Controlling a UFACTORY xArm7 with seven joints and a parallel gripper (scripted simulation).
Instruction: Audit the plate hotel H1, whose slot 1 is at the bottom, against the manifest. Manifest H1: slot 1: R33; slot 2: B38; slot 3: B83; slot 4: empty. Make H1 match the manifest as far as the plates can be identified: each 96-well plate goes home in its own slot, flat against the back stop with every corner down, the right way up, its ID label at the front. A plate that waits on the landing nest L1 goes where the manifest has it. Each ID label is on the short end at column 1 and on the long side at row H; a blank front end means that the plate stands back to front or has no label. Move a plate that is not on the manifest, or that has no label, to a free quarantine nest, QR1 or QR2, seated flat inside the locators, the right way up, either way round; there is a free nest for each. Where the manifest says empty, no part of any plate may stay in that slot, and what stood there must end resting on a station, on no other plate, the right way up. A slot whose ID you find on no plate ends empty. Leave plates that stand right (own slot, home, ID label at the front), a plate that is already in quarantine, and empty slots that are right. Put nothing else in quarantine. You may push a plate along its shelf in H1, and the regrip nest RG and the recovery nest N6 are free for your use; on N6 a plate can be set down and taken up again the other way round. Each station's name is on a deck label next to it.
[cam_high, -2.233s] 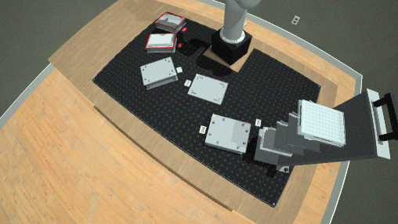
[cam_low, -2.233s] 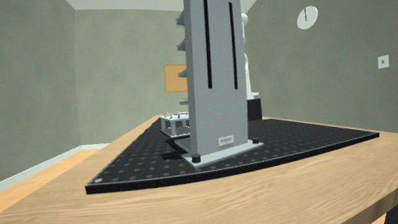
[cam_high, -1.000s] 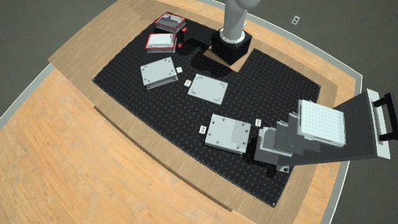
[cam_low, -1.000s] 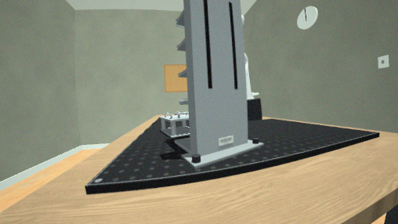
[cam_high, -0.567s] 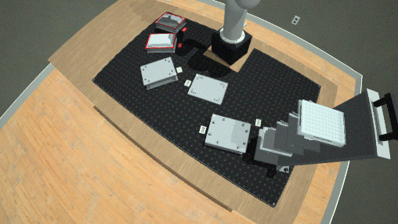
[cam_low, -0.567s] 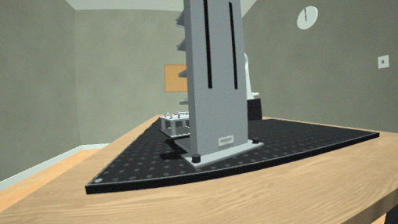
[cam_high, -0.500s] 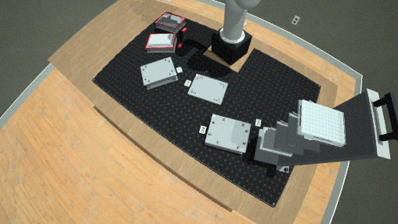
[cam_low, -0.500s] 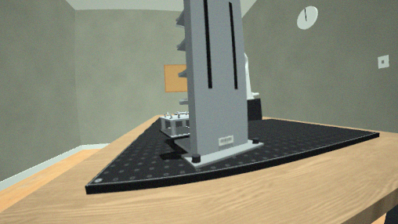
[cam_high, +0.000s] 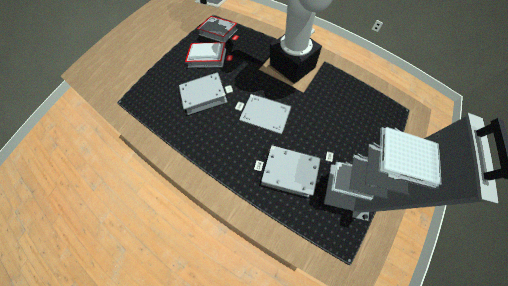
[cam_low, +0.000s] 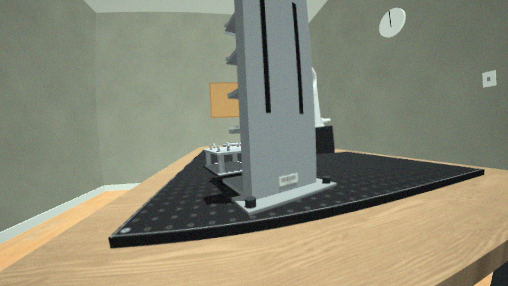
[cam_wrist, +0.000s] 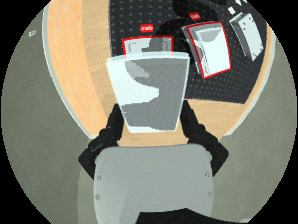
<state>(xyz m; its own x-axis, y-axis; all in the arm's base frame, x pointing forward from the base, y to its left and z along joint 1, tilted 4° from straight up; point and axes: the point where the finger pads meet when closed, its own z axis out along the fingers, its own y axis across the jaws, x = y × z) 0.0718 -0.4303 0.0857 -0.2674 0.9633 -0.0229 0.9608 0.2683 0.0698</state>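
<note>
The red-edged quarantine nest lies 16 cm below my hand and 1 cm to the left of it. Also, from my hand: grey plate: 89 cm to the left, 22 cm ahead, 8 cm below; then white 96-well plate: 89 cm to the left, 22 cm ahead, 15 cm above; then plate hotel H1: 96 cm to the left, 18 cm ahead, 1 cm above.
</note>
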